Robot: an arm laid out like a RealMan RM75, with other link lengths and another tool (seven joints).
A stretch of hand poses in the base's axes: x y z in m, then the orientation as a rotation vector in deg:
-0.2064 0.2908 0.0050 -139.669 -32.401 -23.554
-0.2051 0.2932 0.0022 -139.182 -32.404 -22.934
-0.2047 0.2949 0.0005 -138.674 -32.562 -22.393
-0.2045 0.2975 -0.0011 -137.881 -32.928 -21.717
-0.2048 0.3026 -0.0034 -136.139 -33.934 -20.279
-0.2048 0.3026 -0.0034 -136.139 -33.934 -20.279
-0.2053 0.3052 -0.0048 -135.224 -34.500 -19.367
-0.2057 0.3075 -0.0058 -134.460 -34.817 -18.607
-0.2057 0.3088 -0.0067 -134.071 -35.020 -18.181
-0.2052 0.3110 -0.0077 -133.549 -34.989 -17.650
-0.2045 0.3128 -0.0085 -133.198 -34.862 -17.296
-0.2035 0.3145 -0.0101 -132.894 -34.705 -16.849
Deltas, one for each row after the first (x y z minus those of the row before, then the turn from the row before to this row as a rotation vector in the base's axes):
0.0013 0.0024 -0.0028 0.432 0.470 0.291
0.0004 0.0017 -0.0017 0.410 0.374 0.381
0.0002 0.0026 -0.0016 0.611 0.431 0.634
-0.0003 0.0051 -0.0023 1.274 0.858 1.526
0.0000 0.0000 0.0000 0.000 0.000 0.000
-0.0005 0.0026 -0.0014 0.638 0.553 0.874
-0.0004 0.0023 -0.0010 0.570 0.509 0.629
0.0000 0.0013 -0.0009 0.274 0.275 0.360
0.0005 0.0022 -0.0010 0.452 0.434 0.269
0.0007 0.0018 -0.0008 0.331 0.324 0.109
0.0010 0.0017 -0.0016 0.285 0.397 0.103

